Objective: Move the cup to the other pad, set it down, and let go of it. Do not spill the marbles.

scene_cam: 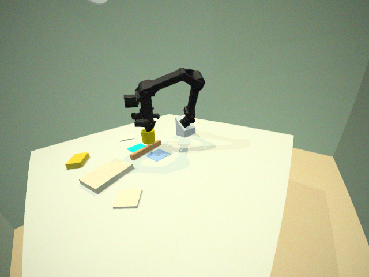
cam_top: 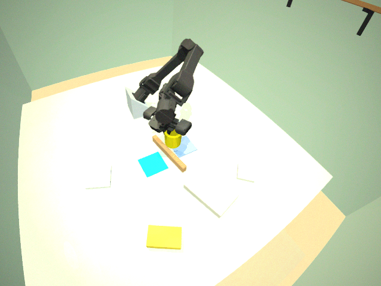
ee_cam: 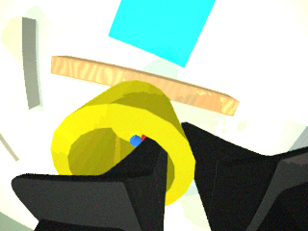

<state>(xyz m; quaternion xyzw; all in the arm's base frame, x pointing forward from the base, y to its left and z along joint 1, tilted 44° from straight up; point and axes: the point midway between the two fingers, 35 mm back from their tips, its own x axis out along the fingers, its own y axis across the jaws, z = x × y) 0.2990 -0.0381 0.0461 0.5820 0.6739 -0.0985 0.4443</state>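
The cyan pad is 40 mm ahead of my gripper tip, 90 mm to the right of it and 100 mm below it. Also, from my gripper tip: yellow cup (20 mm ahead, 10 mm to the left); then wooden bar (30 mm ahead, 10 mm to the right, 90 mm below).
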